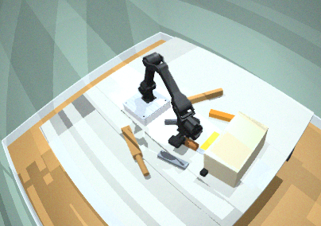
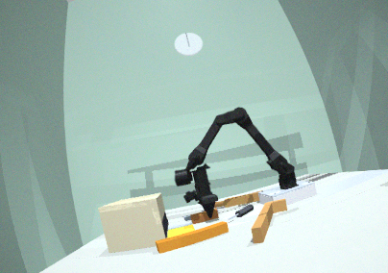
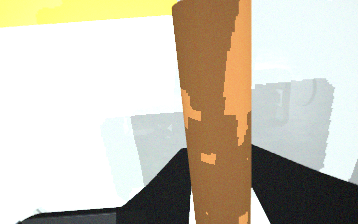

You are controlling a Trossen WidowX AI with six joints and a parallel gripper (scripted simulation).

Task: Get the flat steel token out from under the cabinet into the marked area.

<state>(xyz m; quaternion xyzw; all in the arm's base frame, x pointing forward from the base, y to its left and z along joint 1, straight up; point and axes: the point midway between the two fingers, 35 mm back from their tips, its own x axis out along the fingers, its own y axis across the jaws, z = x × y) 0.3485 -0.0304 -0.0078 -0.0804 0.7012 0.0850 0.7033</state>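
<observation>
Right now the grey flat bar is 11 cm to the right of my gripper tip and 4 cm ahead of it. Round my gripper tip: orange paddle: 23 cm to the right, 10 cm behind, 1 cm above; orange bar: 27 cm to the left, 4 cm ahead, 1 cm above.
</observation>
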